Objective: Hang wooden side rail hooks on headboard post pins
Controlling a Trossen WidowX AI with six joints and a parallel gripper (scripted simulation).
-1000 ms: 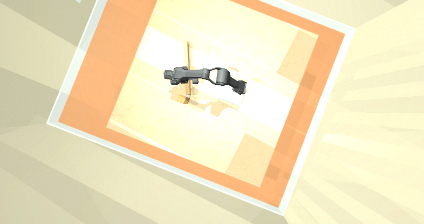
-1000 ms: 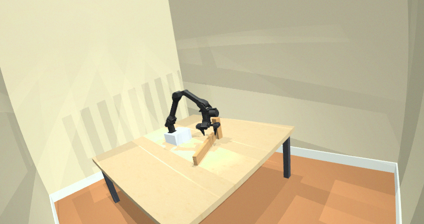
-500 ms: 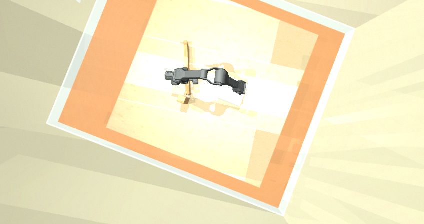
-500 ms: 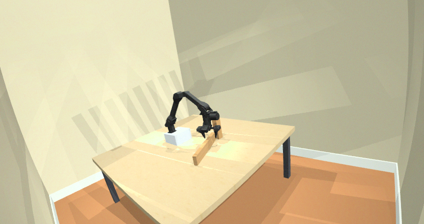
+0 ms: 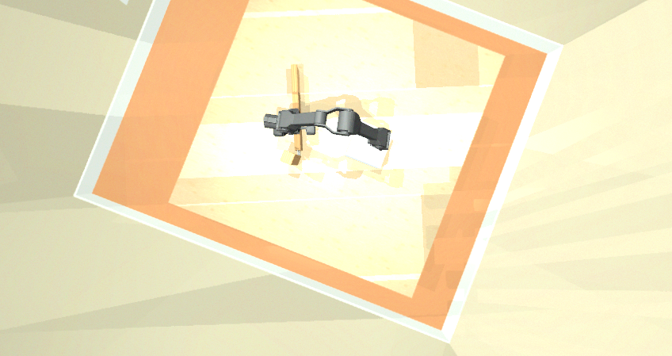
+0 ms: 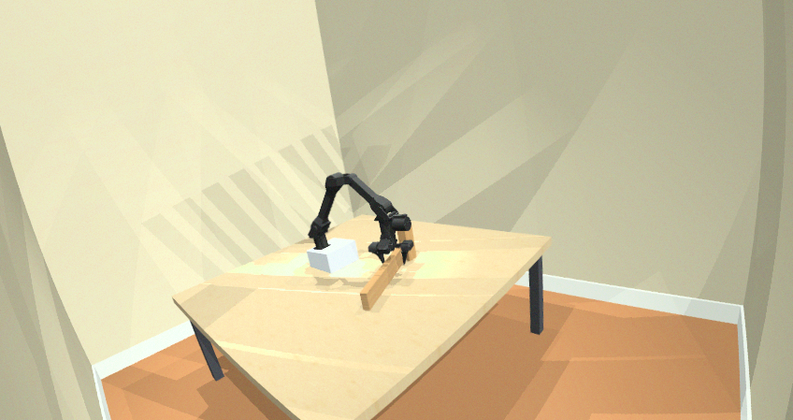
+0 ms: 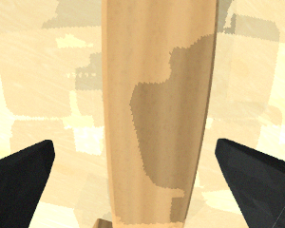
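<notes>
The headboard post is 30 mm behind my gripper tip, 130 mm to the left of it and 50 mm above it.
</notes>
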